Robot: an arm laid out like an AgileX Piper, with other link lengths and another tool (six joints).
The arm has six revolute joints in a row. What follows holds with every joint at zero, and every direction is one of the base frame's. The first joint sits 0.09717 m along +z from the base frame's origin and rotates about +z. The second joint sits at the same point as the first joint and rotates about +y. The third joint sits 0.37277 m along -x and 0.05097 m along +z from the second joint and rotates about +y. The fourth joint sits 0.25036 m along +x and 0.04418 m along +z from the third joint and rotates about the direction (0.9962, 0, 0.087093). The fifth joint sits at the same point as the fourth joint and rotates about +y. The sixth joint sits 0.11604 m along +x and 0.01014 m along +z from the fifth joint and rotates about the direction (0.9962, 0, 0.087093). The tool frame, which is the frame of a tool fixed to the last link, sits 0.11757 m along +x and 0.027 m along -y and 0.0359 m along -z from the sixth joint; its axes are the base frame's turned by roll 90.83, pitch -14.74 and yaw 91.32 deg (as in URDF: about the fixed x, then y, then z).
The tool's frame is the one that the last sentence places.
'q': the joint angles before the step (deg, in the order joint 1, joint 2, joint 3, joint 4, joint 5, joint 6). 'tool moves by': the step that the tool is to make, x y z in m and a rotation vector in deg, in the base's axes. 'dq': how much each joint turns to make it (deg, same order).
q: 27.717, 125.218, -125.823, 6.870, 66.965, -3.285
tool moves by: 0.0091, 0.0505, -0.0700, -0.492, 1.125, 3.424
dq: 3.792, 7.479, -0.032, 0.309, -6.224, -0.436
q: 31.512, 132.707, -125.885, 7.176, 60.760, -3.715
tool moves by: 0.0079, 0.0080, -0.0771, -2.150, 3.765, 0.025
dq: 0.213, 7.446, 0.010, 0.296, -3.119, -0.264
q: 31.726, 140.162, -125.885, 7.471, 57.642, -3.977
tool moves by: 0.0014, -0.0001, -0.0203, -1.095, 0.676, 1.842
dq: -0.001, 1.922, 0.015, 0.258, -0.554, -2.137
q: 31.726, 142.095, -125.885, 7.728, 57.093, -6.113
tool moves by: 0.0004, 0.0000, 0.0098, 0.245, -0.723, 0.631
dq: -0.003, -0.927, 0.031, 0.077, 0.230, -0.672
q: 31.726, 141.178, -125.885, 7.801, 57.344, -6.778
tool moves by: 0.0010, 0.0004, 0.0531, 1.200, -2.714, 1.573
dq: -0.003, -3.317, -3.901, -0.044, 4.444, -1.073
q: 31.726, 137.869, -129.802, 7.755, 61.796, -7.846
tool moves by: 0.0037, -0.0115, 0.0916, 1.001, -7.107, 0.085
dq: -0.055, -5.232, -7.407, -3.041, 6.060, 0.395
